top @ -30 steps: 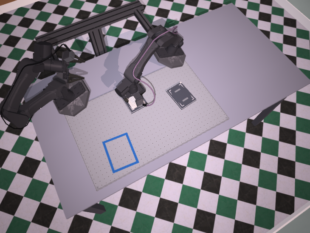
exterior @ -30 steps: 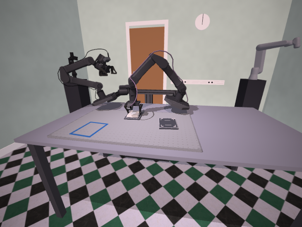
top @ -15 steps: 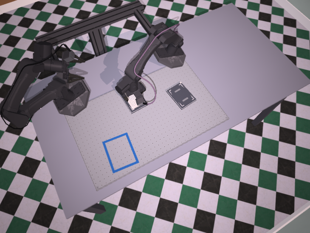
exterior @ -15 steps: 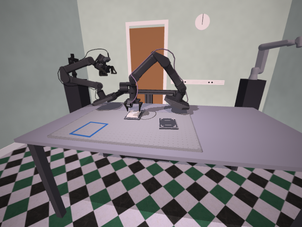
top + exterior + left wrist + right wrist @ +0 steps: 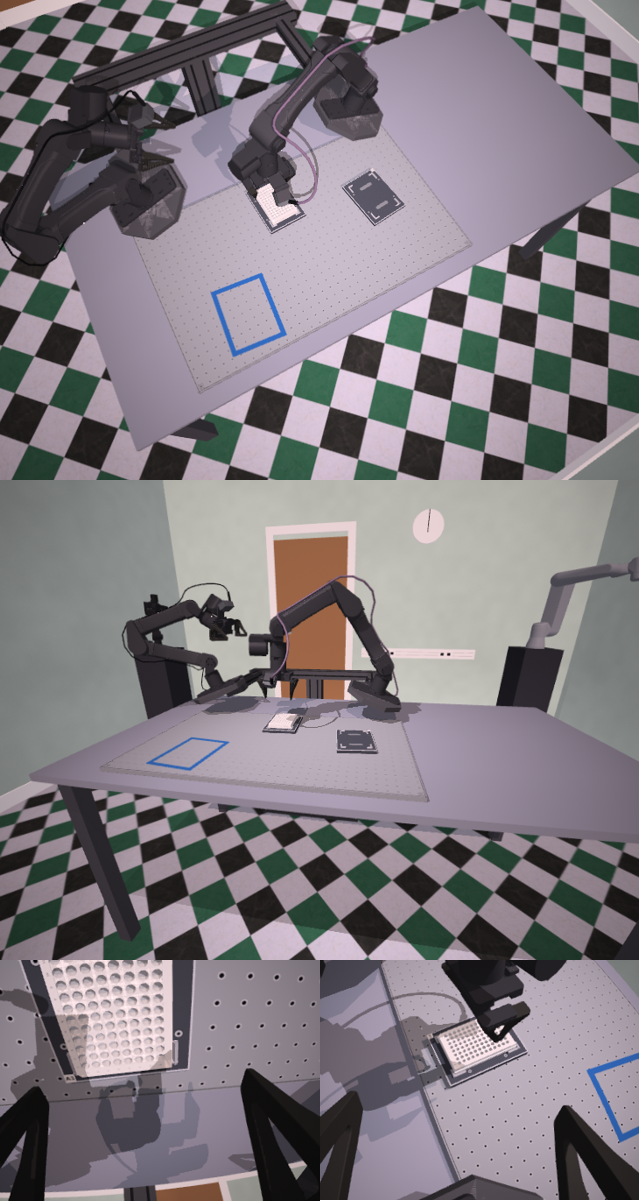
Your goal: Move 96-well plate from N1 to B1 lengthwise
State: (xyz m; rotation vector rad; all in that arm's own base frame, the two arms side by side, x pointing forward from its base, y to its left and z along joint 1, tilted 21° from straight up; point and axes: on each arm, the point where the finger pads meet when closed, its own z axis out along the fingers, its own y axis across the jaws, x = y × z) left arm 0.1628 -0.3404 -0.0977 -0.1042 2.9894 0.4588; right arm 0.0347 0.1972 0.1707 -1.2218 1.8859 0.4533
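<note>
Right now the white 96-well plate is 310 mm below my right hand, 210 mm to the left of it and 100 mm ahead of it.
</note>
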